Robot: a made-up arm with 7 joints. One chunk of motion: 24 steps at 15 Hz.
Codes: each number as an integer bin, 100 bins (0 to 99) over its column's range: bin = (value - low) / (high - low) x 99, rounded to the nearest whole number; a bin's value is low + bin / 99 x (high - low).
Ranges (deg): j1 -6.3..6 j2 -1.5..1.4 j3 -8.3..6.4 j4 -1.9..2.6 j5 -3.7..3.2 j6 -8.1..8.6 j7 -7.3..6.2
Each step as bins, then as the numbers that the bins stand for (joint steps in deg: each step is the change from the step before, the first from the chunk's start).
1 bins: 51 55 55 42 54 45 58
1 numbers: 0.036 0.111 -0.133 0.009 0.064 -0.509 0.609
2 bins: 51 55 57 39 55 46 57
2 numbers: 0.036 0.111 0.164 -0.127 0.133 -0.340 0.473
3 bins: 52 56 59 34 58 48 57
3 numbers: 0.161 0.140 0.461 -0.355 0.342 -0.003 0.473
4 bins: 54 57 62 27 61 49 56
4 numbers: 0.409 0.170 0.906 -0.673 0.552 0.166 0.336
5 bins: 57 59 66 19 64 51 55
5 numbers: 0.782 0.228 1.500 -1.036 0.761 0.503 0.200
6 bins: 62 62 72 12 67 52 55
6 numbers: 1.403 0.316 2.391 -1.355 0.970 0.672 0.200
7 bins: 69 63 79 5 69 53 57
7 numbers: 2.273 0.345 3.430 -1.673 1.109 0.840 0.473
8 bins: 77 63 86 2 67 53 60
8 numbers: 3.267 0.345 4.470 -1.809 0.970 0.840 0.882
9 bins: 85 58 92 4 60 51 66
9 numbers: 4.261 0.199 5.361 -1.718 0.482 0.503 1.700
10 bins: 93 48 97 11 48 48 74
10 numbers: 5.255 -0.094 6.103 -1.400 -0.355 -0.003 2.791
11 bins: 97 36 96 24 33 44 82
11 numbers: 5.752 -0.445 5.955 -0.809 -1.400 -0.678 3.882
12 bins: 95 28 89 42 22 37 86
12 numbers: 5.503 -0.680 4.915 0.009 -2.167 -1.859 4.427
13 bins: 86 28 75 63 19 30 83
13 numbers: 4.385 -0.680 2.836 0.964 -2.376 -3.039 4.018
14 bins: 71 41 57 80 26 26 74
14 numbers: 2.521 -0.299 0.164 1.736 -1.888 -3.714 2.791
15 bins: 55 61 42 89 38 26 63
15 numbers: 0.533 0.287 -2.064 2.145 -1.052 -3.714 1.291
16 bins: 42 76 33 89 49 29 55
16 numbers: -1.082 0.726 -3.400 2.145 -0.285 -3.208 0.200
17 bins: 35 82 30 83 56 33 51
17 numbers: -1.952 0.902 -3.845 1.873 0.203 -2.533 -0.345
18 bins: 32 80 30 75 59 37 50
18 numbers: -2.324 0.843 -3.845 1.509 0.412 -1.859 -0.482
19 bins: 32 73 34 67 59 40 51
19 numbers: -2.324 0.638 -3.252 1.145 0.412 -1.353 -0.345
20 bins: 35 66 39 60 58 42 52
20 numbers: -1.952 0.433 -2.509 0.827 0.342 -1.015 -0.209
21 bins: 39 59 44 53 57 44 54
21 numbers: -1.455 0.228 -1.767 0.509 0.273 -0.678 0.064
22 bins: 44 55 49 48 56 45 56
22 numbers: -0.833 0.111 -1.024 0.282 0.203 -0.509 0.336
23 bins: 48 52 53 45 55 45 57
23 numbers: -0.336 0.023 -0.430 0.145 0.133 -0.509 0.473
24 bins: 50 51 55 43 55 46 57
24 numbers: -0.088 -0.006 -0.133 0.055 0.133 -0.340 0.473
